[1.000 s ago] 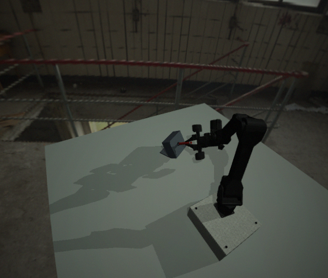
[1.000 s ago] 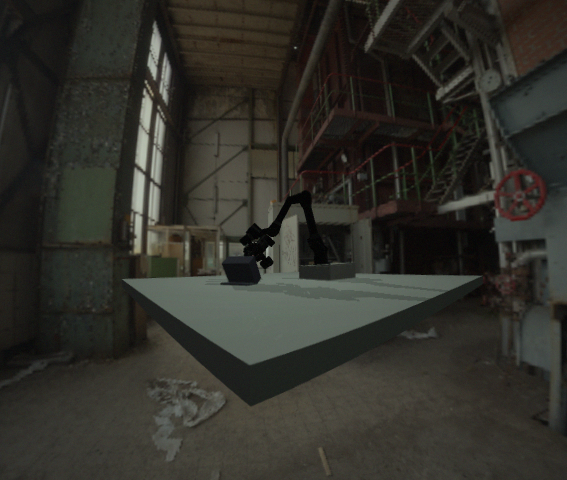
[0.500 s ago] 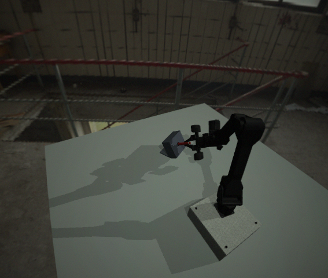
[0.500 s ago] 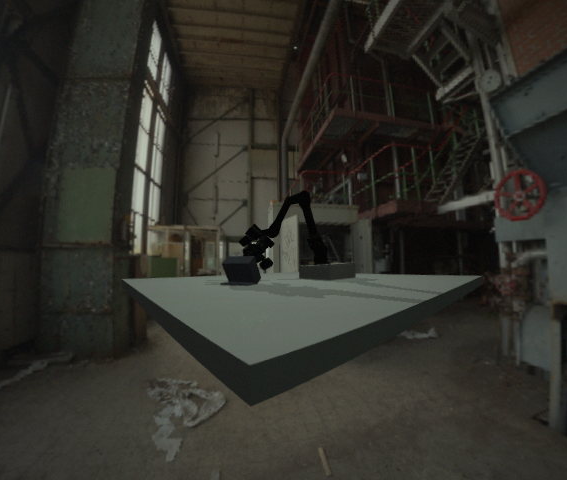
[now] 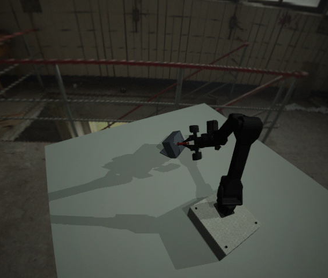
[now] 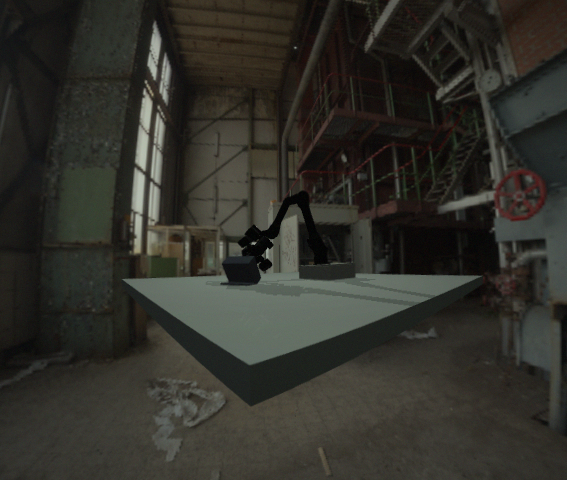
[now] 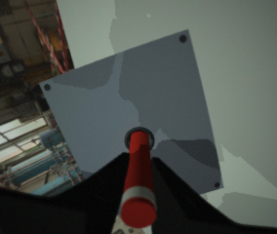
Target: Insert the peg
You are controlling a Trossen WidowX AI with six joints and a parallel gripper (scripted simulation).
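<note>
Right now the panel is 40 mm ahead of my gripper tip, 30 mm to the left of it and 30 mm below it. From my gripper tip the other things lie so: red peg (10 mm behind, 10 mm to the right, 10 mm above).
</note>
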